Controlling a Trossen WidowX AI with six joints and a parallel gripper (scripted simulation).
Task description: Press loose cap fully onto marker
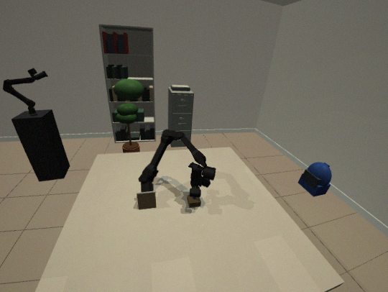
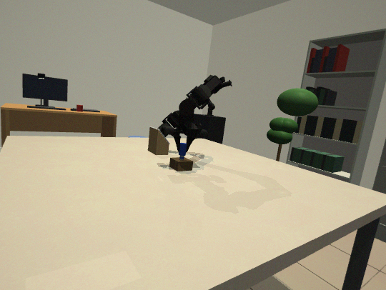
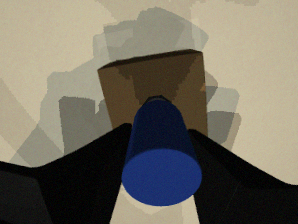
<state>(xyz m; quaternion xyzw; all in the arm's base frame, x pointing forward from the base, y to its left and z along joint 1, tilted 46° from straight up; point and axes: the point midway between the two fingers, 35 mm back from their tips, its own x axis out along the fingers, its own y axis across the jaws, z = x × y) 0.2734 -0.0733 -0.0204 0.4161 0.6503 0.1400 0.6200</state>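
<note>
Right now my gripper tip is 10 mm below the blue cap. From my gripper tip the other things lie so: brown holder block: 50 mm below.
</note>
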